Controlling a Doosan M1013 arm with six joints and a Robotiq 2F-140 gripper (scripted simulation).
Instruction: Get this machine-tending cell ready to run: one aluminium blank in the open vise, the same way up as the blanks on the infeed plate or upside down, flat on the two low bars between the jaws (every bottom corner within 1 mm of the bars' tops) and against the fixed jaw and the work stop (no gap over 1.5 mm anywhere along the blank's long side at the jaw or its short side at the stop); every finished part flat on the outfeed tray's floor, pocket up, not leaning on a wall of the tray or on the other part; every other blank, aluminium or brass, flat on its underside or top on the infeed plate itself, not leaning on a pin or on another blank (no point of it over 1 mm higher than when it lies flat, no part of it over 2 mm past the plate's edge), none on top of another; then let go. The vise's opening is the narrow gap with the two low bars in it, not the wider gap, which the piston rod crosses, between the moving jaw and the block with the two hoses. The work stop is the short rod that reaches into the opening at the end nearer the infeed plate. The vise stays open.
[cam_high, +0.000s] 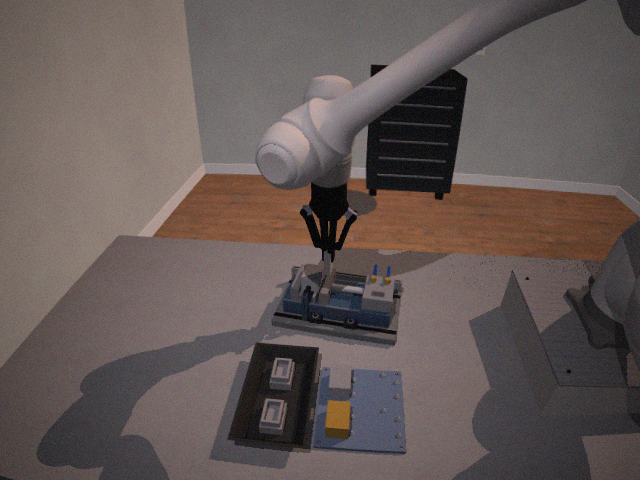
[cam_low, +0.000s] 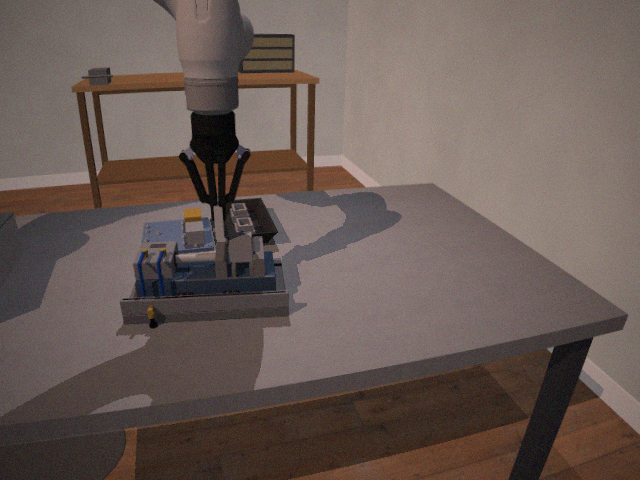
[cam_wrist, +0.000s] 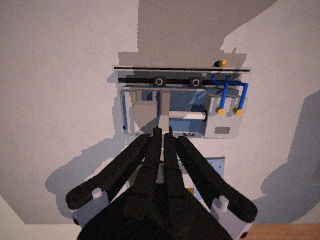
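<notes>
Now: the blue vise 3 cm behind my hand and 11 cm below it. The rest, counted from my hand: brass blank 6 cm behind, 33 cm to the left, 13 cm below; aluminium blank 5 cm behind, 24 cm to the left, 13 cm below; infeed plate 10 cm behind, 29 cm to the left, 15 cm below.
</notes>
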